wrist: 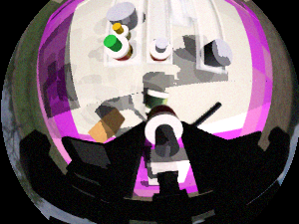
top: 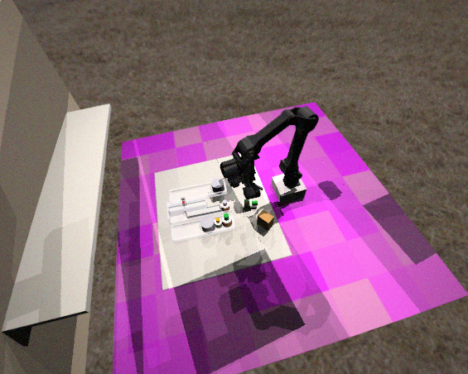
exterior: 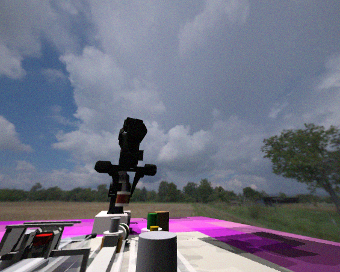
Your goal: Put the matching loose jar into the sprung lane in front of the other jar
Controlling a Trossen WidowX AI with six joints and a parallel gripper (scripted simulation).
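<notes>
Now: the pusher lane 25 cm ahead of my gripper tip, 5 cm to the right of it and 9 cm below it. The rest, counted from my gripper tip: brown box 4 cm behind, 12 cm to the left, 8 cm below; black rod 6 cm behind, 12 cm to the right, 11 cm below; red mark 29 cm ahead, 7 cm to the right, 4 cm below.
</notes>
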